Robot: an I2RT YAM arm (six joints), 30 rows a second.
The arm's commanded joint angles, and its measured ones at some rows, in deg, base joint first. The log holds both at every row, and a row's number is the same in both.
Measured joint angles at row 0: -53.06, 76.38, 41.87, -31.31, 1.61, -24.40
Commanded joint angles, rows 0 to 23: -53.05, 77.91, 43.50, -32.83, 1.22, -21.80; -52.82, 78.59, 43.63, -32.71, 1.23, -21.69; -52.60, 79.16, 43.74, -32.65, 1.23, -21.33; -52.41, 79.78, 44.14, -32.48, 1.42, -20.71; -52.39, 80.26, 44.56, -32.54, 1.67, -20.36; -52.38, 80.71, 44.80, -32.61, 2.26, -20.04; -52.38, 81.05, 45.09, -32.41, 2.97, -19.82; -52.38, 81.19, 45.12, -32.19, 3.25, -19.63; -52.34, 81.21, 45.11, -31.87, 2.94, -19.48; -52.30, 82.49, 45.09, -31.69, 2.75, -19.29; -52.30, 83.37, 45.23, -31.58, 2.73, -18.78; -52.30, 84.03, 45.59, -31.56, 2.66, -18.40; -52.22, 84.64, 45.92, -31.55, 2.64, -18.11; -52.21, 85.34, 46.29, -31.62, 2.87, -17.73; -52.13, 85.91, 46.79, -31.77, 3.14, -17.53; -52.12, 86.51, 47.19, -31.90, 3.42, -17.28; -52.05, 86.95, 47.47, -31.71, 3.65, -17.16; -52.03, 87.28, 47.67, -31.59, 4.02, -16.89; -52.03, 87.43, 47.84, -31.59, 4.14, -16.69; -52.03, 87.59, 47.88, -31.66, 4.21, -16.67; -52.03, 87.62, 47.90, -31.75, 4.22, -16.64; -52.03, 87.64, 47.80, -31.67, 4.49, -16.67; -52.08, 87.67, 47.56, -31.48, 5.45, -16.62; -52.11, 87.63, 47.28, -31.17, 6.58, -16.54
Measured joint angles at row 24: -52.51, 87.24, 46.02, -31.14, 3.84, -17.76
